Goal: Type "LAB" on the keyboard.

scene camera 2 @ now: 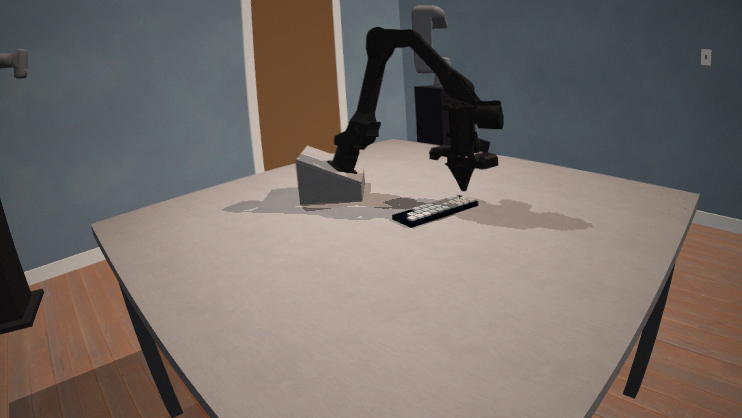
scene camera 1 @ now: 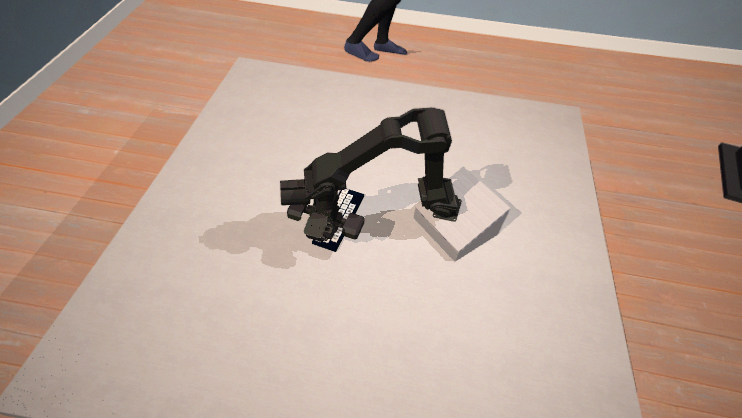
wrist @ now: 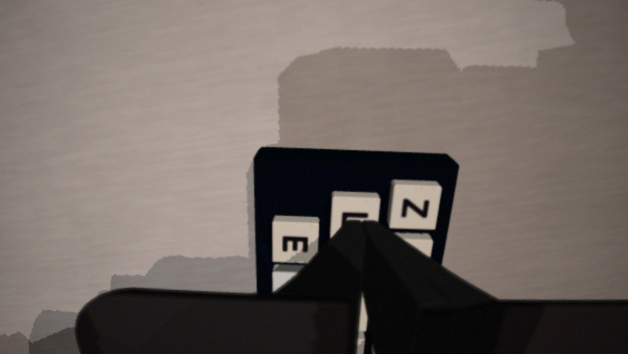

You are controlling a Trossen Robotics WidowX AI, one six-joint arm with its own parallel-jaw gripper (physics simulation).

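Where they show: gripper, between the fingertips: (scene camera 2: 464, 191) (wrist: 360, 234); arm's base, origin of its link: (scene camera 2: 341, 167) (scene camera 1: 447, 208).
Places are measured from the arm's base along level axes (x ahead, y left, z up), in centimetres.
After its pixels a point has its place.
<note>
A dark navy keyboard (scene camera 1: 336, 248) {x 23.2, y 20.3, z -6.5 cm} (scene camera 2: 402, 219) {x 28.1, y 0.2, z -6.5 cm} (wrist: 300, 172) {x 24.8, y 20.4, z -6.4 cm} with white keys lies flat on the table. In the wrist view the L key (wrist: 355, 202) {x 26.7, y 19.7, z -5.8 cm} is at the end of the middle row, between the E key (wrist: 295, 240) {x 24.8, y 18.1, z -5.9 cm} and the Z key (wrist: 415, 205) {x 28.7, y 19.8, z -5.9 cm}. My gripper (scene camera 2: 463, 190) {x 26.7, y 19.4, z -4.2 cm} (wrist: 360, 234) {x 26.7, y 19.4, z -4.2 cm} is shut and empty, pointing down, its tips a little above the far end of the keyboard in scene camera 2. In the wrist view the tips overlap the lower part of the L key. The A and B keys cannot be made out; the fingers hide much of the keyboard.
The grey wedge-shaped base block (scene camera 1: 480, 218) {x -9.0, y 0.8, z 1.7 cm} (scene camera 2: 329, 184) {x 4.2, y -5.9, z -2.5 cm} carries the arm and stands on the table (scene camera 1: 363, 332) {x 7.4, y 38.1, z -7.4 cm} (scene camera 2: 363, 311) {x 54.8, y -24.7, z -7.5 cm}, beside the keyboard. A person's legs (scene camera 1: 371, 25) show on the floor beyond the table. A dark pedestal (scene camera 2: 428, 114) stands behind the table.
</note>
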